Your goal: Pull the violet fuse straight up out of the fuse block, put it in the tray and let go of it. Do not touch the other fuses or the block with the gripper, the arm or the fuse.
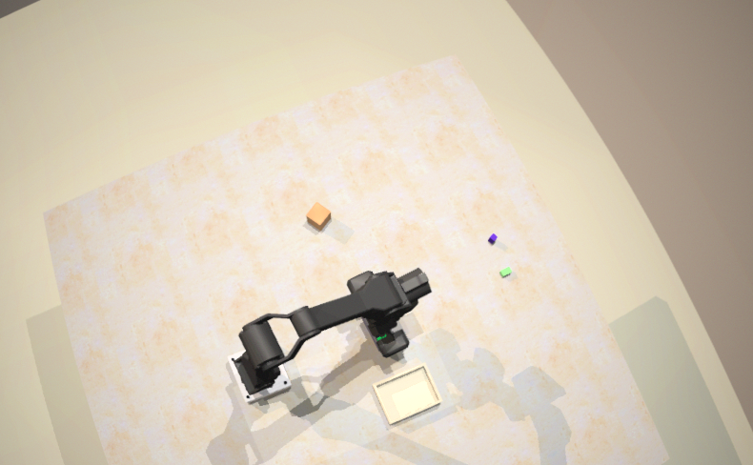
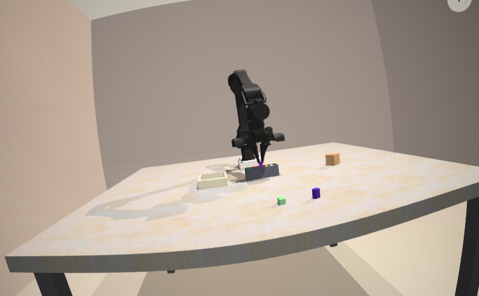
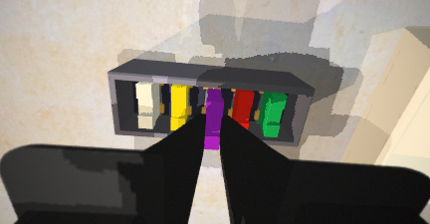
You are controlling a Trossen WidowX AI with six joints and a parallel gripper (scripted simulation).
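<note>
The cream tray is 30 mm ahead of my gripper tip, 180 mm to the right of it and 50 mm below it. Round my gripper tip: violet fuse (10 mm below).
</note>
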